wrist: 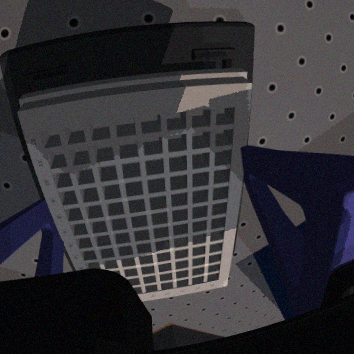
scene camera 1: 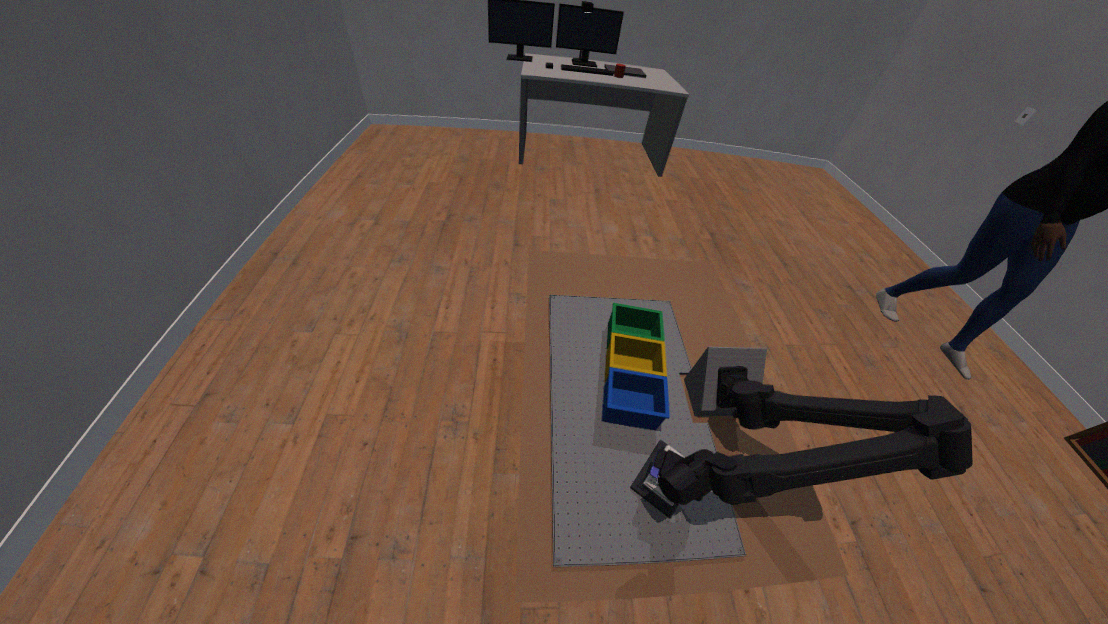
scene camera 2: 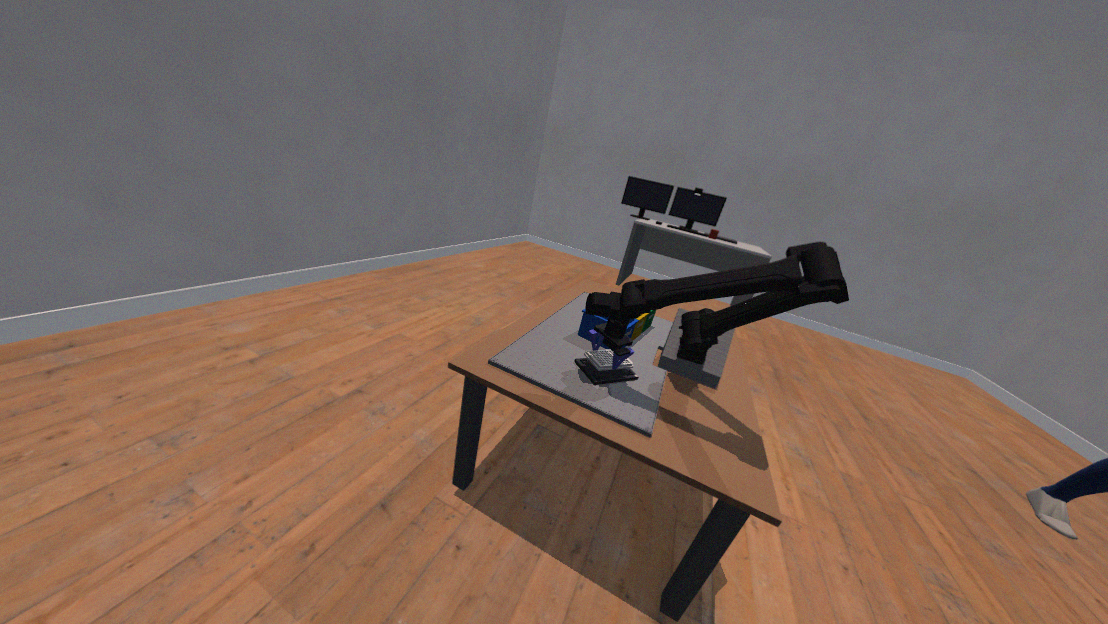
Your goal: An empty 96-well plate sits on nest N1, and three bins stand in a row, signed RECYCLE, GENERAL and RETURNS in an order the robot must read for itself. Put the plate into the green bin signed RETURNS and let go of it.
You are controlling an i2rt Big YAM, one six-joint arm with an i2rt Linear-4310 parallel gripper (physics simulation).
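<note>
The white 96-well plate is between the blue-purple fingers of my gripper, which is shut on its two long sides. The plate is a little above the black nest, apart from it and roughly level. In scene camera 1, the hand and wrist hide much of the plate. The green bin is at the far end of the row, the yellow bin in the middle, and the blue bin nearest the nest. No sign lettering is readable.
The bins stand on the grey perforated board on the wooden table. The arm's grey base block is beside the row. A person stands on the floor at the right; a desk is far behind.
</note>
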